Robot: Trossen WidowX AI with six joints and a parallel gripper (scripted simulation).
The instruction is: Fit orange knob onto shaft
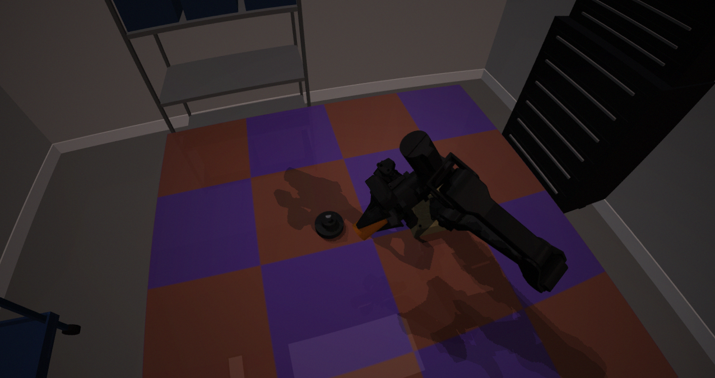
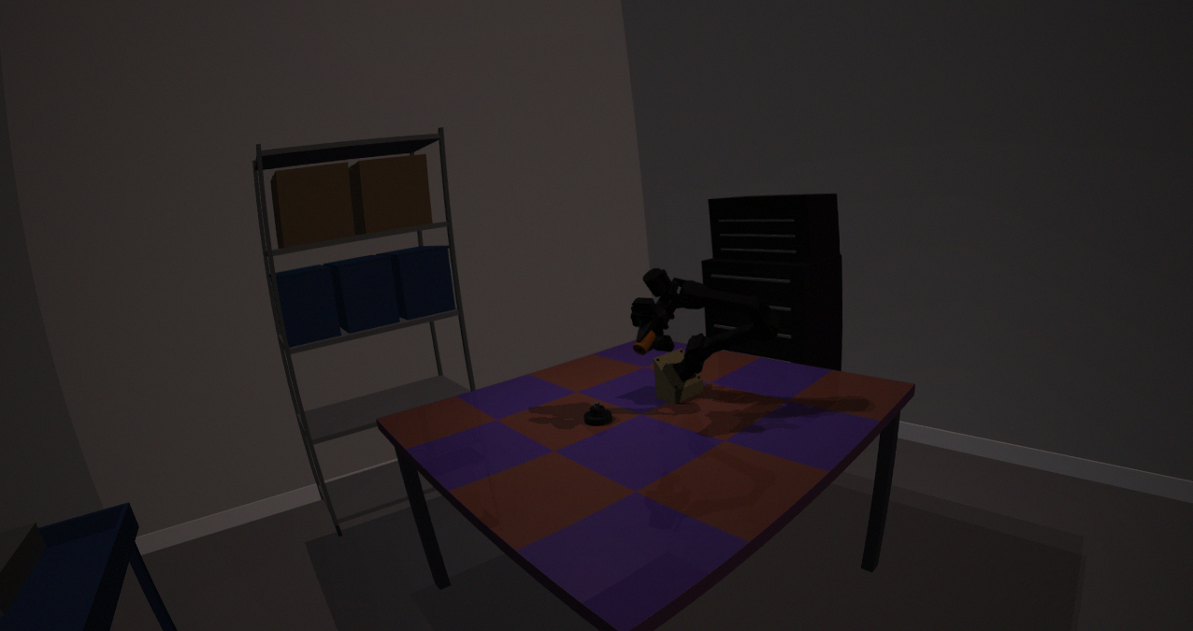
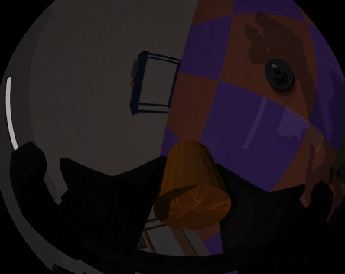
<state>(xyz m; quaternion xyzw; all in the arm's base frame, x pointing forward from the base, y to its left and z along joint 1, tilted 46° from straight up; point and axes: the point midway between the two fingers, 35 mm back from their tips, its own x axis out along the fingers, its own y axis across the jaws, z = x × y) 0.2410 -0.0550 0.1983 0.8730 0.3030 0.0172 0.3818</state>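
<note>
Right now my gripper tip is 30 mm past the orange knob, 10 mm to the left of it and 20 mm below it. The rest, counted from my gripper tip: dark round pedestal (50 mm ahead, 170 mm to the right, 220 mm below).
</note>
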